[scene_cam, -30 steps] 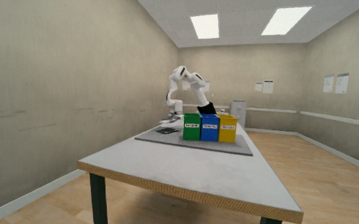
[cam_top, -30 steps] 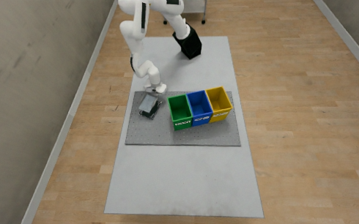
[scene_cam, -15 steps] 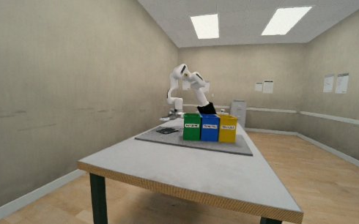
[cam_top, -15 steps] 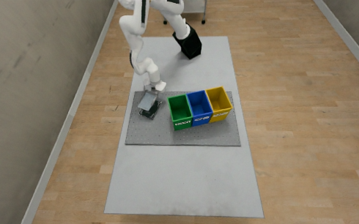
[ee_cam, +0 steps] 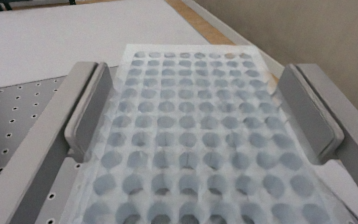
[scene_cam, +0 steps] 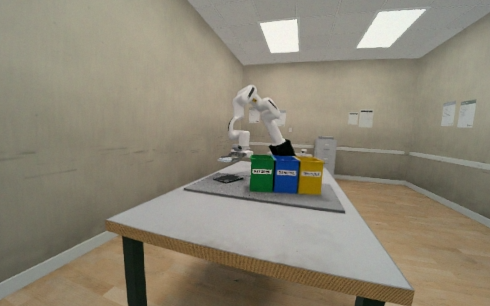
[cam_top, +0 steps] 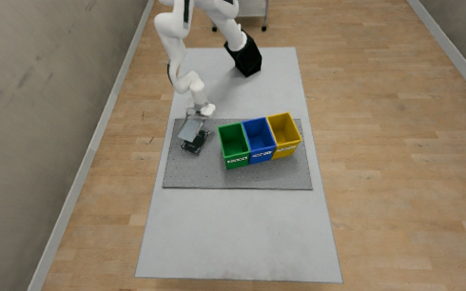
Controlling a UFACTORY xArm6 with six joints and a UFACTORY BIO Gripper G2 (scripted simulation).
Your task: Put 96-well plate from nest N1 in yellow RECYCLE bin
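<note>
The yellow recycle bin lies 480 mm to the left of my hand, 50 mm below it and 40 mm behind it. From my hand the other things lie so: black plate nest N1: 140 mm below; then clear 96-well plate: 10 mm below; then green bin: 240 mm to the left, 50 mm below, 50 mm ahead.
</note>
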